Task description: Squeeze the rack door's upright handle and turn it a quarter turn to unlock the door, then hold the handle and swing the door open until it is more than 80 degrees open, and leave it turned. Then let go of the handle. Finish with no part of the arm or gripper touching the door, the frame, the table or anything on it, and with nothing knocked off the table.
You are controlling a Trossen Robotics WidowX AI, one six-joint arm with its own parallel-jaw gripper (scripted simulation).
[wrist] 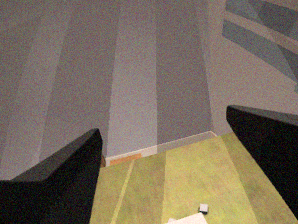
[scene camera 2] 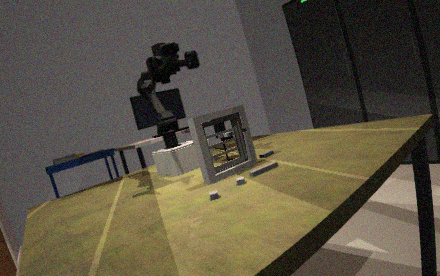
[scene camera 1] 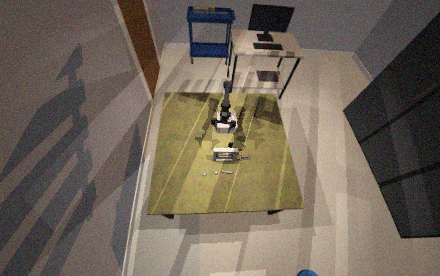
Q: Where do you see a grey rack frame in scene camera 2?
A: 209, 176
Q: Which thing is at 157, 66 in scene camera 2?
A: My gripper.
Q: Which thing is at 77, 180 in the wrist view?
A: My gripper.
